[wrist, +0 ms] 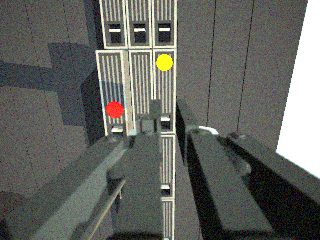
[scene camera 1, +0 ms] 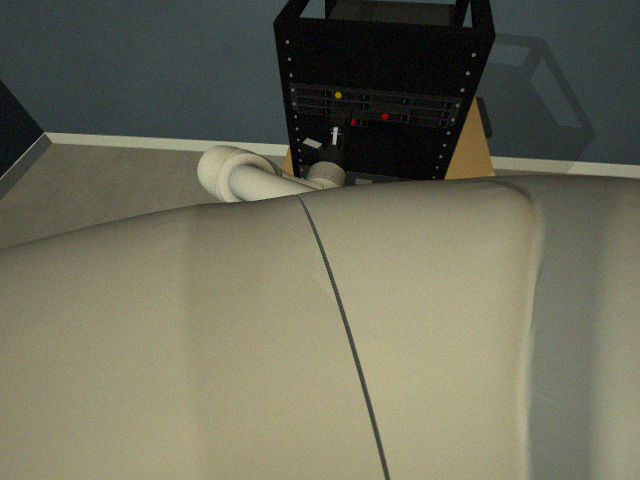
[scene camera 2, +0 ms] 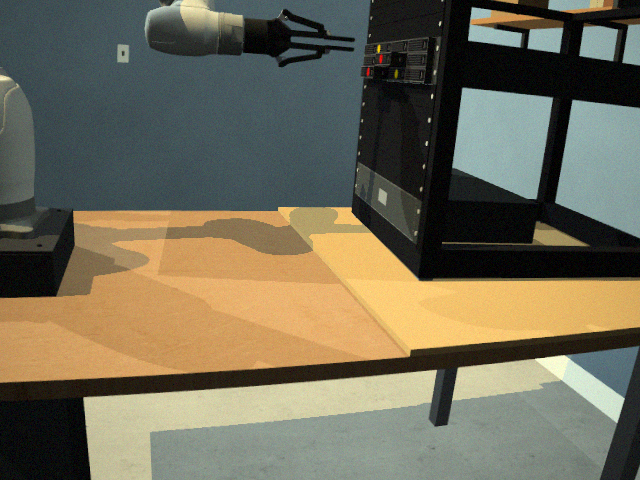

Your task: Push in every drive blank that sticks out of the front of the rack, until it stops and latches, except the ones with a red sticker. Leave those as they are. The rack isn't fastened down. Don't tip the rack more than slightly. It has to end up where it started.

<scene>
black rack: wrist; scene camera 1; scene camera 2 405,152
same spot on black rack: (wrist: 234,71) = (scene camera 1: 344,59)
</scene>
